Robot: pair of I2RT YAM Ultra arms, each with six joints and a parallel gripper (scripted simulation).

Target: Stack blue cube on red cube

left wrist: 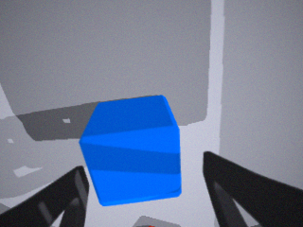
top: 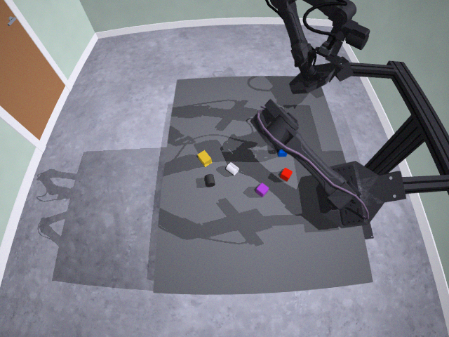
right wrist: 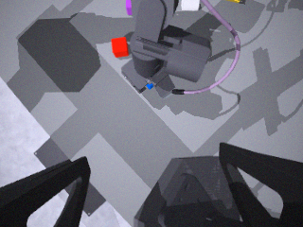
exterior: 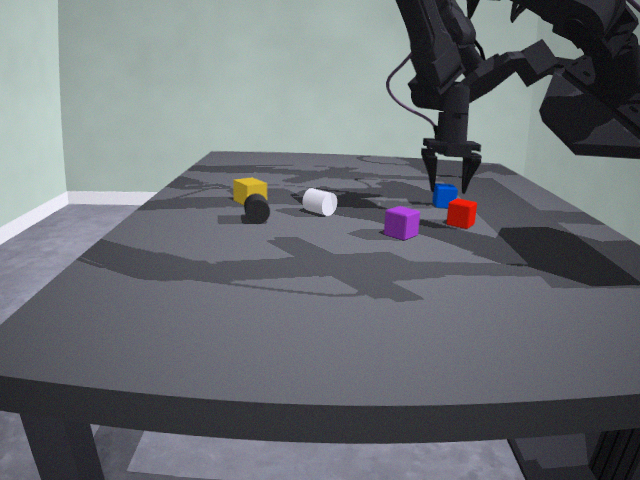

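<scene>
Right now the blue cube is 10 mm to the right of my left hand and 20 mm below it. Also, from my left hand: purple cube 120 mm ahead, 190 mm to the left, 20 mm below; then white cylinder 250 mm ahead, 70 mm to the left, 20 mm below; then red cube 10 mm ahead, 120 mm to the left, 20 mm below.
</scene>
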